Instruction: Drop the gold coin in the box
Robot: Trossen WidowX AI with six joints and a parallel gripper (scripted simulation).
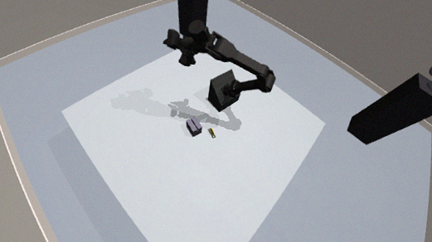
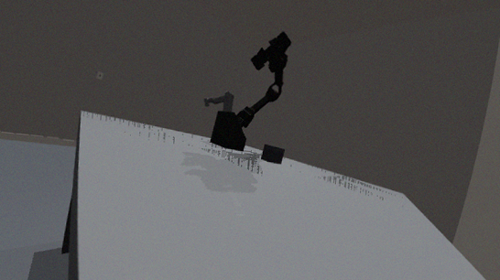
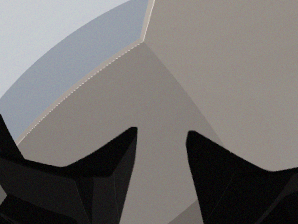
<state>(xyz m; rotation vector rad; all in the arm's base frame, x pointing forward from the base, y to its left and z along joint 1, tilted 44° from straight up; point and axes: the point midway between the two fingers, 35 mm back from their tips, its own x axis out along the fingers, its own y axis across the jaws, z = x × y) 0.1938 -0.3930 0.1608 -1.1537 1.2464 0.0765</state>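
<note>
Now: gripper tip 2 cm past the gold coin, 31 cm to the right of it and 44 cm above it.
</note>
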